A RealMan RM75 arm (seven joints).
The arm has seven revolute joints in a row. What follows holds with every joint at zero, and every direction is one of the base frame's. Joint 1 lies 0.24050 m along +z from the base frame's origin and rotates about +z. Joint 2 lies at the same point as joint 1 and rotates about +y. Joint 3 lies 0.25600 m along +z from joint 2 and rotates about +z. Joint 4 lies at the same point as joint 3 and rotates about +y. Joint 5 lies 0.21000 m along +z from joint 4 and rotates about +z. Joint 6 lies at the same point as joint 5 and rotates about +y. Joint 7 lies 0.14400 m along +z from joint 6 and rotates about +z. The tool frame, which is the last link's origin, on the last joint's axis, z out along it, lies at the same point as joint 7; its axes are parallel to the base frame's.
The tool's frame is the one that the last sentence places.
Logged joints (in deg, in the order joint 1, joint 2, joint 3, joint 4, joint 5, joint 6, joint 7), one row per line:
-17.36 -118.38 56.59 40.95 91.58 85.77 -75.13
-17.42 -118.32 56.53 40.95 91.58 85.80 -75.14
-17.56 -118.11 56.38 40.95 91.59 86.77 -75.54
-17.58 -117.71 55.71 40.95 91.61 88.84 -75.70
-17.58 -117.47 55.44 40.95 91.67 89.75 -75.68
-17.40 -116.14 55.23 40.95 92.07 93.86 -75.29
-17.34 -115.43 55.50 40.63 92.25 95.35 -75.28
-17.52 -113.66 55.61 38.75 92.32 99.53 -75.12
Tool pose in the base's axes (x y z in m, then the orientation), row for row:
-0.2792 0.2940 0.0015 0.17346 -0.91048 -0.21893 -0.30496
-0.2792 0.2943 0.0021 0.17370 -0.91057 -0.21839 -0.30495
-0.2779 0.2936 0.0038 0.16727 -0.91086 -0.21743 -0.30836
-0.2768 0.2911 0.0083 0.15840 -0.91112 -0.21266 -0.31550
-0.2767 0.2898 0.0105 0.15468 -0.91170 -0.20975 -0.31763
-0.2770 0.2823 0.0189 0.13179 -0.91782 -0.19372 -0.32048
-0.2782 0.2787 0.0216 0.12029 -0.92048 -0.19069 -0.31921
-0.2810 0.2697 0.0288 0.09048 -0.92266 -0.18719 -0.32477
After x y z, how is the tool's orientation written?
As a quaternion, w x y z.
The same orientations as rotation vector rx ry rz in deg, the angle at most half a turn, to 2 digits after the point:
-147.94 -35.57 -49.55
-147.93 -35.48 -49.54
-148.51 -35.45 -50.27
-149.28 -34.84 -51.69
-149.68 -34.44 -52.15
-152.64 -32.22 -53.30
-154.09 -31.92 -53.43
-157.14 -31.88 -55.31

